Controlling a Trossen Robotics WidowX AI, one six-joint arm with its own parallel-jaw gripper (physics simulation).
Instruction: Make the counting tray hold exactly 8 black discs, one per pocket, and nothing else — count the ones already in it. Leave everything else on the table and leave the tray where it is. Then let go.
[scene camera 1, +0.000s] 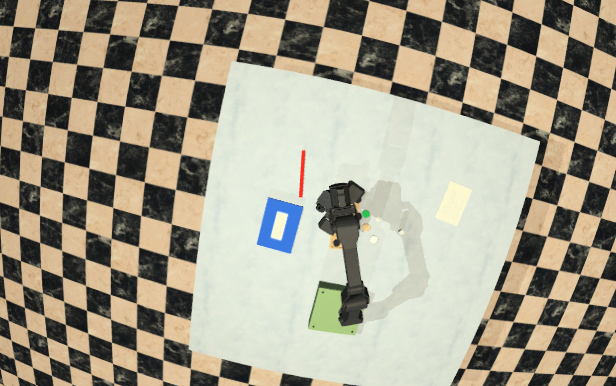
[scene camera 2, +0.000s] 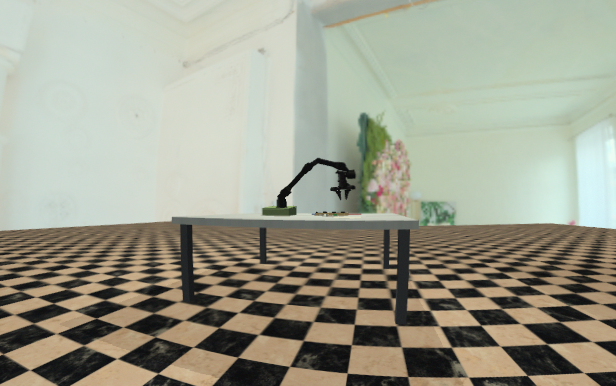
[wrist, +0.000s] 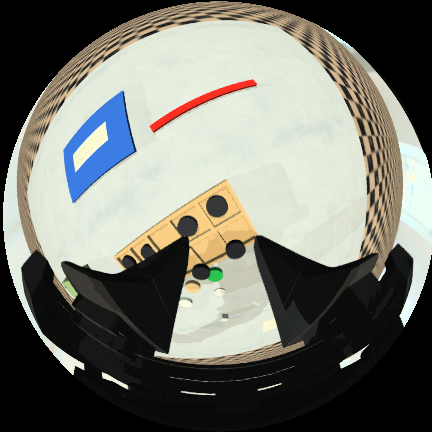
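Note:
The tan counting tray (scene camera 1: 332, 245) (wrist: 244, 220) lies below my gripper. In the wrist view, black discs (wrist: 217, 206) (wrist: 187, 226) (wrist: 146, 251) (wrist: 128, 261) sit in pockets of its far row. Two bare pockets show in the near row at the right; my left finger hides others. Two more black discs (wrist: 235, 249) (wrist: 201, 271) overlap the tray's near long edge; I cannot tell whether they are in pockets, on the rim or beside it. My gripper (scene camera 2: 343, 198) (wrist: 221, 241) is open and empty, pointing down well above the tray.
Beside the tray lie a green disc (scene camera 1: 366, 214) (wrist: 215, 274), a tan disc (scene camera 1: 366, 227) (wrist: 193, 286), white discs (scene camera 1: 374, 239) (scene camera 1: 378, 219) and a small grey-white piece (scene camera 1: 401, 232). A blue board (scene camera 1: 265, 235), a red bar (scene camera 1: 302, 174) and a cream card (scene camera 1: 453, 203) lie farther out.

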